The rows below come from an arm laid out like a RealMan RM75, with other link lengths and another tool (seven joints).
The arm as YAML. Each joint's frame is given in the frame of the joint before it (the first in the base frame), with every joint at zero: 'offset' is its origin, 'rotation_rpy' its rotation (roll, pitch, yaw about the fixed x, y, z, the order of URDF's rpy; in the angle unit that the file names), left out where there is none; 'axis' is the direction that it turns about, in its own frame. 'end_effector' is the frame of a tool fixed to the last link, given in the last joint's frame.
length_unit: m
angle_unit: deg
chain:
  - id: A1
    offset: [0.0, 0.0, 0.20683]
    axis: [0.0, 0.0, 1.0]
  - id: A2
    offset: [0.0, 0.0, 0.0]
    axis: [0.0, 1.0, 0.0]
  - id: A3
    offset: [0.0, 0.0, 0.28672]
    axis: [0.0, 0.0, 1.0]
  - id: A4
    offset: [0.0, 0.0, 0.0]
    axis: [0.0, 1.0, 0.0]
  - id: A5
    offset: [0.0, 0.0, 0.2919]
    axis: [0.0, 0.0, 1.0]
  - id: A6
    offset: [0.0, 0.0, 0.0]
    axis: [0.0, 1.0, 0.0]
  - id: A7
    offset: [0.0, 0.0, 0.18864]
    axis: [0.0, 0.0, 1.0]
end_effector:
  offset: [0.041, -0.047, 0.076]
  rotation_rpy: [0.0, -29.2, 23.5]
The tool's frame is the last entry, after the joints.
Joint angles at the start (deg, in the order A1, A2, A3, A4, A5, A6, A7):
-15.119, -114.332, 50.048, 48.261, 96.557, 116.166, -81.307
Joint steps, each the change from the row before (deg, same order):
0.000, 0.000, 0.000, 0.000, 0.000, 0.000, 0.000
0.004, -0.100, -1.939, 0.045, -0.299, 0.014, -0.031
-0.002, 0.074, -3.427, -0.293, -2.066, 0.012, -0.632
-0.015, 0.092, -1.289, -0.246, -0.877, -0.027, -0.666
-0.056, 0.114, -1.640, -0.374, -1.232, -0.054, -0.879
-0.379, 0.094, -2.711, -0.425, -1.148, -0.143, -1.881
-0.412, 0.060, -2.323, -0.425, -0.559, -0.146, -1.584
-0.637, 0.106, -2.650, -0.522, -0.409, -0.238, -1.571
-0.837, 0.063, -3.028, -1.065, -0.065, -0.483, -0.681
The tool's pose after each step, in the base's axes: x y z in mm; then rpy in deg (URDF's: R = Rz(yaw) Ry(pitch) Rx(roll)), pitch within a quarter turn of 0, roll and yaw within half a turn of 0. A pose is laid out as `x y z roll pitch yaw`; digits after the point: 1 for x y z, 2 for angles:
-251.1 375.0 -45.3 -170.60 -9.78 -3.30
-253.1 379.1 -35.6 -168.67 -10.45 -2.90
-255.6 387.7 -12.3 -164.66 -12.83 -2.05
-257.4 390.9 -3.3 -163.40 -13.92 -1.36
-259.5 395.0 8.7 -161.75 -15.48 -0.56
-263.1 401.9 25.0 -159.91 -17.62 0.96
-266.7 407.3 37.3 -158.69 -19.32 2.30
-270.5 413.5 50.7 -157.28 -21.11 3.55
-275.7 420.3 63.4 -155.29 -22.99 4.47

